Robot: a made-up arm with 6 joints. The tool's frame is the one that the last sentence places.
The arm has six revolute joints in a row. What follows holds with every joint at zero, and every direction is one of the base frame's.
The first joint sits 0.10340 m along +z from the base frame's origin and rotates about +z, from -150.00 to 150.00 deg.
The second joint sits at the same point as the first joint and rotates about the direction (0.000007, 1, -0.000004), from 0.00 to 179.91 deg.
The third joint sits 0.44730 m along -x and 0.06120 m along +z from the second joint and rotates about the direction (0.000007, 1, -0.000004), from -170.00 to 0.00 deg.
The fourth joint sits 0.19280 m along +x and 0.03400 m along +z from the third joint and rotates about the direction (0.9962, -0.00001, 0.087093), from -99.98 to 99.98 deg.
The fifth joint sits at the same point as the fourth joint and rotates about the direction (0.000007, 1, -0.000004), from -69.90 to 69.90 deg.
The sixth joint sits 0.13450 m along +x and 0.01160 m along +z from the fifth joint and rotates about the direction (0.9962, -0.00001, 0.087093), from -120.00 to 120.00 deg.
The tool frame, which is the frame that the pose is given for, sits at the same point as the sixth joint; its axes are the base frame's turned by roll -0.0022, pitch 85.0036 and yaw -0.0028 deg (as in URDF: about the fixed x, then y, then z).
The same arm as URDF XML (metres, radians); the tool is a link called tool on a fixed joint. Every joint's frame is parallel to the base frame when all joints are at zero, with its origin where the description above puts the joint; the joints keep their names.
<robot name="arm">
  <joint name="joint 1" type="revolute">
    <parent link="base_link"/>
    <child link="link1"/>
    <origin xyz="0 0 0.1034" rpy="0 0 0"/>
    <axis xyz="0 0 1"/>
    <limit lower="-2.618" upper="2.618"/>
  </joint>
  <joint name="joint 2" type="revolute">
    <parent link="link1"/>
    <child link="link2"/>
    <origin xyz="0 0 0" rpy="0 0 0"/>
    <axis xyz="0 1 0"/>
    <limit lower="0" upper="3.14"/>
  </joint>
  <joint name="joint 3" type="revolute">
    <parent link="link2"/>
    <child link="link3"/>
    <origin xyz="-0.4473 0 0.0612" rpy="0 0 0"/>
    <axis xyz="0 1 0"/>
    <limit lower="-2.9671" upper="0"/>
  </joint>
  <joint name="joint 4" type="revolute">
    <parent link="link3"/>
    <child link="link4"/>
    <origin xyz="0.1928 0 0.034" rpy="0 0 0"/>
    <axis xyz="0.9962 0 0.0871"/>
    <limit lower="-1.745" upper="1.745"/>
  </joint>
  <joint name="joint 5" type="revolute">
    <parent link="link4"/>
    <child link="link5"/>
    <origin xyz="0 0 0" rpy="0 0 0"/>
    <axis xyz="0 1 0"/>
    <limit lower="-1.22" upper="1.22"/>
  </joint>
  <joint name="joint 6" type="revolute">
    <parent link="link5"/>
    <child link="link6"/>
    <origin xyz="0.1345 0 0.0116" rpy="0 0 0"/>
    <axis xyz="0.9962 0 0.0871"/>
    <limit lower="-2.0944" upper="2.0944"/>
  </joint>
  <joint name="tool_fixed" type="fixed">
    <parent link="link6"/>
    <child link="tool"/>
    <origin xyz="0 0 0" rpy="0 1.4836 0"/>
  </joint>
  <link name="base_link"/>
  <link name="link1"/>
  <link name="link2"/>
  <link name="link3"/>
  <link name="link4"/>
  <link name="link5"/>
  <link name="link6"/>
  <link name="tool"/>
</robot>

